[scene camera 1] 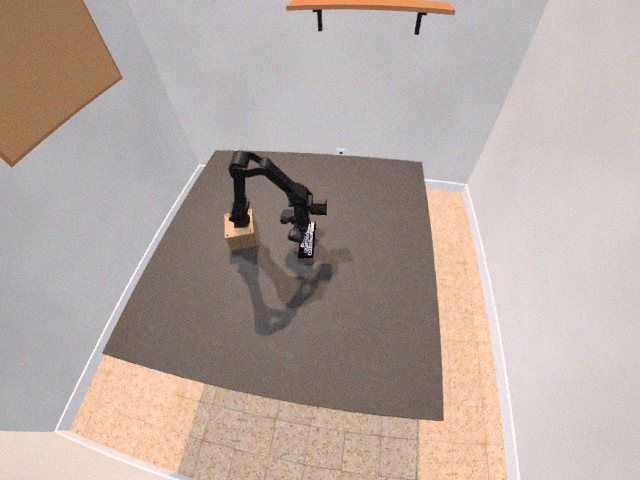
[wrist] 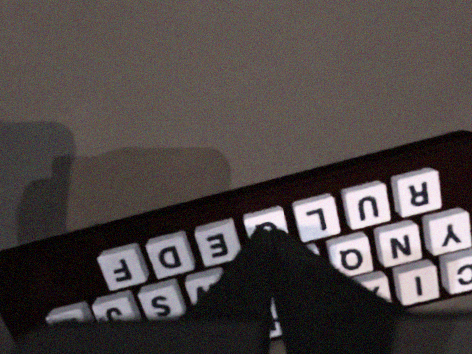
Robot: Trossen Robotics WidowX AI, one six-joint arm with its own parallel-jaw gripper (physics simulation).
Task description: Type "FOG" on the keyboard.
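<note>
The dark keyboard with white letter keys lies on the dark table, its letters upside down in the wrist view. My gripper is shut and empty, pointing down over the keyboard. Its fingertips are at the G key in the row nearest the top of the wrist view, covering part of the letter. Whether they touch the key cannot be told. The F key is at the left end of that row and uncovered. No O key can be made out; the fingers hide several keys below.
The E key and the L key stand on either side of the G key. The arm's wooden base block stands on the dark table top, left of the keyboard in the scene view. The arm's shadows fall beside the keyboard.
</note>
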